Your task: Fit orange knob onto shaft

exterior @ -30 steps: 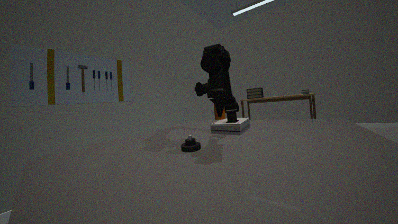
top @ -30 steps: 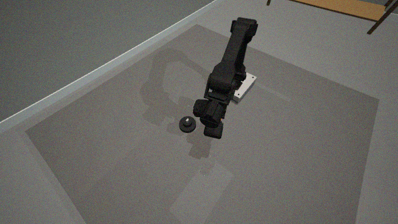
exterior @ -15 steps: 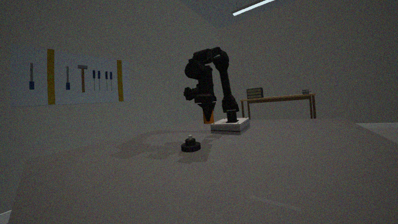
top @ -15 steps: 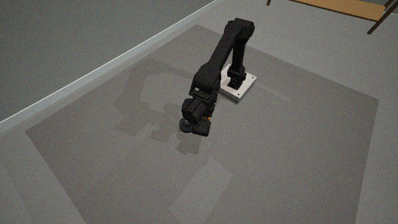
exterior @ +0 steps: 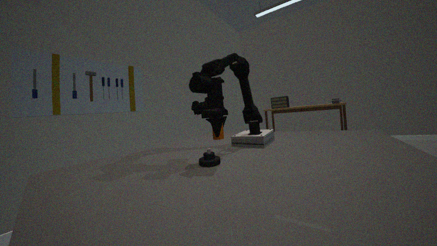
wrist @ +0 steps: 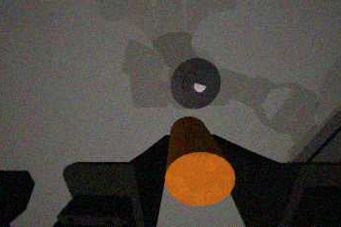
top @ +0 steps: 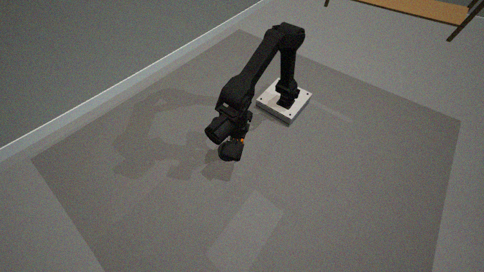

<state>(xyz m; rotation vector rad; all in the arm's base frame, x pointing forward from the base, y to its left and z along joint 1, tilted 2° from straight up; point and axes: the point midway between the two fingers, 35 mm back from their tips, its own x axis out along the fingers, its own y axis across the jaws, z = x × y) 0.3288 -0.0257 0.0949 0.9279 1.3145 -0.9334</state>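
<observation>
Now: the dark round pedestal 8 cm below my gripper tip and 5 cm to the right of it. The rest, counted from my gripper tip: orange knob (3 cm above).
</observation>
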